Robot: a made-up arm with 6 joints. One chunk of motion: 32 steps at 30 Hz.
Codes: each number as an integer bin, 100 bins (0 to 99) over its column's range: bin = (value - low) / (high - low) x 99, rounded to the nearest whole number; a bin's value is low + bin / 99 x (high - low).
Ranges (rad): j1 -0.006..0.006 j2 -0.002..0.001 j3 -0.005..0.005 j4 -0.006..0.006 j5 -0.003..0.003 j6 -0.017..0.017
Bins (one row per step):
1: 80 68 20 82 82 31
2: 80 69 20 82 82 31
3: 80 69 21 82 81 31
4: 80 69 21 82 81 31
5: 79 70 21 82 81 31
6: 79 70 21 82 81 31
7: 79 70 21 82 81 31
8: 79 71 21 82 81 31
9: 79 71 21 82 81 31
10: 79 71 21 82 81 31
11: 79 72 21 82 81 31
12: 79 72 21 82 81 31
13: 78 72 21 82 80 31
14: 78 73 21 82 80 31
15: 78 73 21 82 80 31
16: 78 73 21 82 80 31
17: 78 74 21 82 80 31
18: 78 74 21 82 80 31
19: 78 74 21 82 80 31
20: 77 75 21 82 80 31
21: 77 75 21 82 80 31
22: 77 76 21 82 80 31
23: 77 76 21 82 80 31
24: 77 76 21 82 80 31
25: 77 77 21 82 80 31
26: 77 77 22 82 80 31
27: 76 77 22 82 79 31
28: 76 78 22 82 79 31
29: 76 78 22 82 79 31
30: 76 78 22 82 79 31
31: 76 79 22 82 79 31
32: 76 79 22 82 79 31
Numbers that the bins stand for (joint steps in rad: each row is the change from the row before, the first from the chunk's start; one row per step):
1: 0.00370 0.00006 -0.00298 0.00394 0.00197 -0.00635
2: 0.00370 0.00009 -0.00298 0.00394 0.00197 -0.00635
3: 0.00370 0.00009 -0.00288 0.00394 0.00191 -0.00635
4: 0.00370 0.00009 -0.00288 0.00394 0.00191 -0.00635
5: 0.00358 0.00012 -0.00288 0.00394 0.00191 -0.00635
6: 0.00358 0.00012 -0.00288 0.00394 0.00191 -0.00635
7: 0.00358 0.00012 -0.00288 0.00394 0.00191 -0.00635
8: 0.00358 0.00015 -0.00288 0.00394 0.00191 -0.00635
9: 0.00358 0.00015 -0.00288 0.00394 0.00191 -0.00635
10: 0.00358 0.00015 -0.00288 0.00394 0.00191 -0.00635
11: 0.00358 0.00018 -0.00288 0.00394 0.00191 -0.00635
12: 0.00358 0.00018 -0.00288 0.00394 0.00191 -0.00635
13: 0.00345 0.00018 -0.00288 0.00394 0.00185 -0.00635
14: 0.00345 0.00021 -0.00288 0.00394 0.00185 -0.00635
15: 0.00345 0.00021 -0.00288 0.00394 0.00185 -0.00635
16: 0.00345 0.00021 -0.00288 0.00394 0.00185 -0.00635
17: 0.00345 0.00024 -0.00288 0.00394 0.00185 -0.00635
18: 0.00345 0.00024 -0.00288 0.00394 0.00185 -0.00635
19: 0.00345 0.00024 -0.00288 0.00394 0.00185 -0.00635
20: 0.00333 0.00027 -0.00288 0.00394 0.00185 -0.00635
21: 0.00333 0.00027 -0.00288 0.00394 0.00185 -0.00635
22: 0.00333 0.00030 -0.00288 0.00394 0.00185 -0.00635
23: 0.00333 0.00030 -0.00288 0.00394 0.00185 -0.00635
24: 0.00333 0.00030 -0.00288 0.00394 0.00185 -0.00635
25: 0.00333 0.00033 -0.00288 0.00394 0.00185 -0.00635
26: 0.00333 0.00033 -0.00278 0.00394 0.00185 -0.00635
27: 0.00321 0.00033 -0.00278 0.00394 0.00179 -0.00635
28: 0.00321 0.00036 -0.00278 0.00394 0.00179 -0.00635
29: 0.00321 0.00036 -0.00278 0.00394 0.00179 -0.00635
30: 0.00321 0.00036 -0.00278 0.00394 0.00179 -0.00635
31: 0.00321 0.00039 -0.00278 0.00394 0.00179 -0.00635
32: 0.00321 0.00039 -0.00278 0.00394 0.00179 -0.00635

